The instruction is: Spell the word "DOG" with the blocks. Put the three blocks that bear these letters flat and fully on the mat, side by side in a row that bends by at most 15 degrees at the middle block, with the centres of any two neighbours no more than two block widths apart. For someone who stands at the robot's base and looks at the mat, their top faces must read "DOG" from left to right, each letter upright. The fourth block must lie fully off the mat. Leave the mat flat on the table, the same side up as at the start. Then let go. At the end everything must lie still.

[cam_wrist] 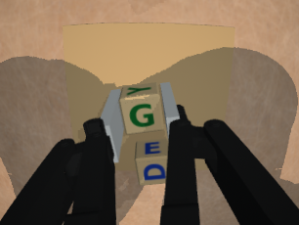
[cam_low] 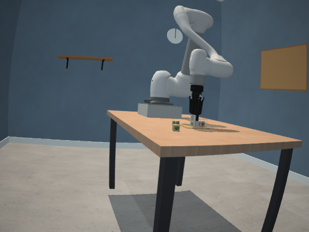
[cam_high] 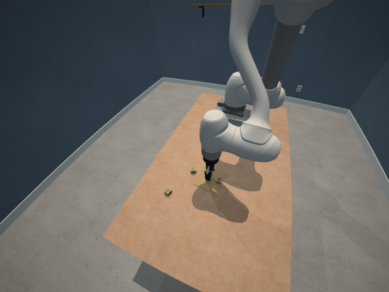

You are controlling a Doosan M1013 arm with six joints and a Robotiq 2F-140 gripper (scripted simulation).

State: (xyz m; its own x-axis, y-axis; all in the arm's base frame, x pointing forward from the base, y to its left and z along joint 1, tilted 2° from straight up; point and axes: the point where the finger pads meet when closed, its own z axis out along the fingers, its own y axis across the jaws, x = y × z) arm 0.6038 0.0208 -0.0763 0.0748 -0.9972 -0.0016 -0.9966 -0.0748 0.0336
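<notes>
Now: hand 2 cm above the G block. Round my hand: D block (1 cm behind, 5 cm to the left, 2 cm below); then tan mat (1 cm to the left, 4 cm below).
</notes>
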